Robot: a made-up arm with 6 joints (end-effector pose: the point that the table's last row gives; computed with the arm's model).
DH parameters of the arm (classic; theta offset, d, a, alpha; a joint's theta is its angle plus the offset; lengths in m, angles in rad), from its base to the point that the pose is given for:
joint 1: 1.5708 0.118 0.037 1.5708
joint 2: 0 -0.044 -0.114 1.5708
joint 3: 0 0.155 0.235 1.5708
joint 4: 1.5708 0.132 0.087 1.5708
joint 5: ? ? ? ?
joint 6: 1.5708 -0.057 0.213 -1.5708
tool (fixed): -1.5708 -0.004 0 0
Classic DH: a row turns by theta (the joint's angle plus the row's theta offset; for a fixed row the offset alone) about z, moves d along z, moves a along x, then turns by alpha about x.
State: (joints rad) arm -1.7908 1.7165 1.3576 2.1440 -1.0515 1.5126
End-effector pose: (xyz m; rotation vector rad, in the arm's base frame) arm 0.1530 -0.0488 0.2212 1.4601 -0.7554 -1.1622
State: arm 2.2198 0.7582 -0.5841 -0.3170 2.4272 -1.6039
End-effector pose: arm 0.3768 -0.2658 0.0818 0.5382 0.4959 -1.2419
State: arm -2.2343 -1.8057 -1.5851 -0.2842 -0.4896 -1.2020
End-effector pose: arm -0.0598 0.7034 0.3658 -0.4017 1.4729 0.0078
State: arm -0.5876 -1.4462 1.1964 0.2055 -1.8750 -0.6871
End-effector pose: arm 0.2322 -0.4167 0.2281 2.4788 1.2640 -0.1175
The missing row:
joint 5: 0 0.042 0.188 1.5708
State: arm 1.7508 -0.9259 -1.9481 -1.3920 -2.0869 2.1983
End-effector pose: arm 0.4194 -0.2634 0.2261 -1.9581 -2.3816 -0.4740
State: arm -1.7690 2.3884 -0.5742 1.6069 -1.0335 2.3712
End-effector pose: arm 0.1844 0.1654 0.0705 0.1138 -2.1834 0.8138
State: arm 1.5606 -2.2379 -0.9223 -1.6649 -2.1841 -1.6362
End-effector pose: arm 0.1658 -0.0166 0.0867 -0.4241 -2.1527 0.0168
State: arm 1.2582 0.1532 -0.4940 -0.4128 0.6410 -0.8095
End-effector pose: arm -0.4532 -0.5229 -0.2326 -0.6046 0.0865 2.0954
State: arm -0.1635 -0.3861 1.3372 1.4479 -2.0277 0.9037
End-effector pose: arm 0.0462 -0.1025 -0.2027 -1.0284 -0.1449 0.5486
